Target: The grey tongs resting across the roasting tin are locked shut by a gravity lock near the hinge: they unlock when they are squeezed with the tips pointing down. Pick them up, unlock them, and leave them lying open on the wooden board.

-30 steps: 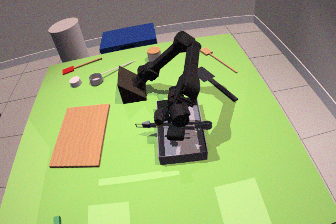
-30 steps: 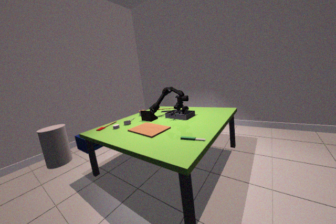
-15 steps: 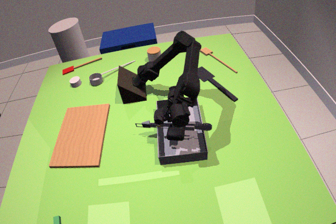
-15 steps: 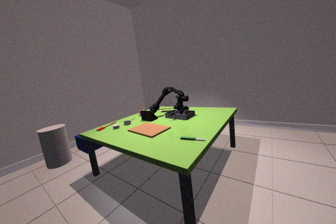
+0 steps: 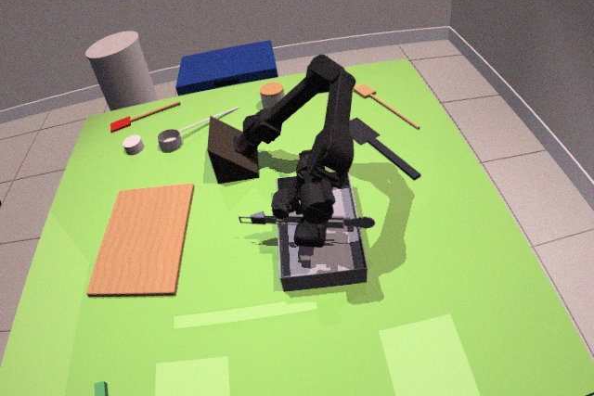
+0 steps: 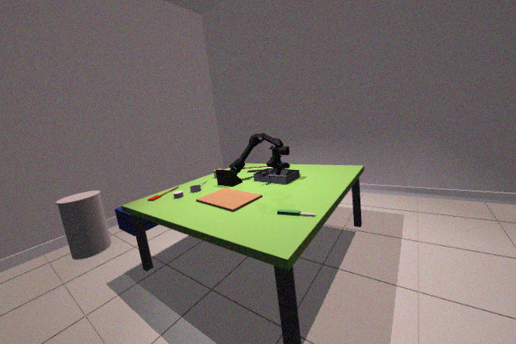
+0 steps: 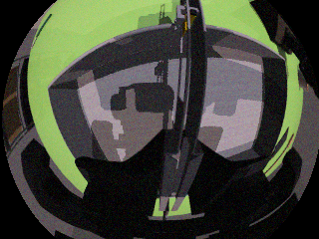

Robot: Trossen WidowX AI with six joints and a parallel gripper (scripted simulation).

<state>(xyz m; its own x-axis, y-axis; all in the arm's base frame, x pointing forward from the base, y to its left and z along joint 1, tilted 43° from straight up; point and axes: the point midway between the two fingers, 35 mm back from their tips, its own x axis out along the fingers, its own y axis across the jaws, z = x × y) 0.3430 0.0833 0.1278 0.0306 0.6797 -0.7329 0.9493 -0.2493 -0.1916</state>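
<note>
My gripper tip is 2 cm past the dark roasting tin, 1 cm to the right of it and 1 cm above it. Round my gripper tip: wood-topped pot (61 cm behind, 4 cm to the right); then wooden board (45 cm to the right, 11 cm behind, 3 cm below); then black spatula (31 cm behind, 23 cm to the left, 3 cm below).
</note>
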